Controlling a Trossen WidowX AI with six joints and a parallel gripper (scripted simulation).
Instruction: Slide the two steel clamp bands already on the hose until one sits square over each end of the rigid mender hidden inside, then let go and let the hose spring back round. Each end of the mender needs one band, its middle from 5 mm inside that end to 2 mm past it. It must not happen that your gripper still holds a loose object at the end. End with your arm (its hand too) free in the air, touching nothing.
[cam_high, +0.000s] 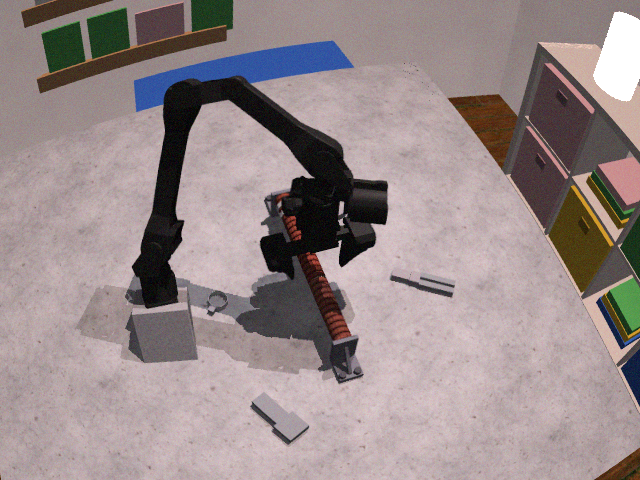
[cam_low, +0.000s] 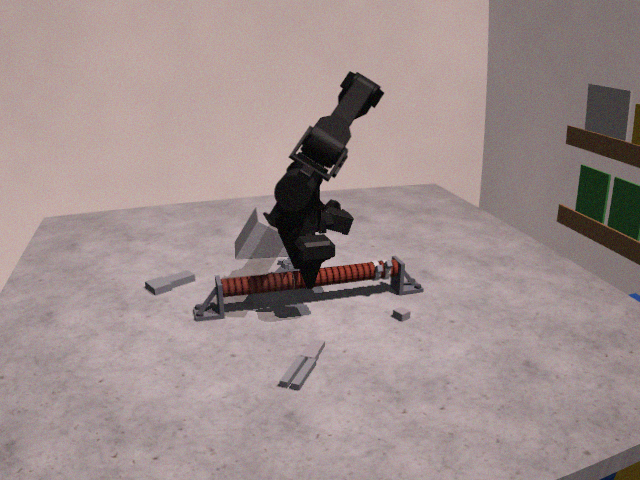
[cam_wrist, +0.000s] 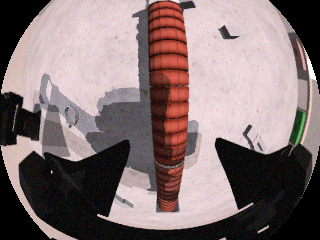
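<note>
The small grey block lies 15 cm to the left of my hand, 11 cm ahead of it and 8 cm below it.
</note>
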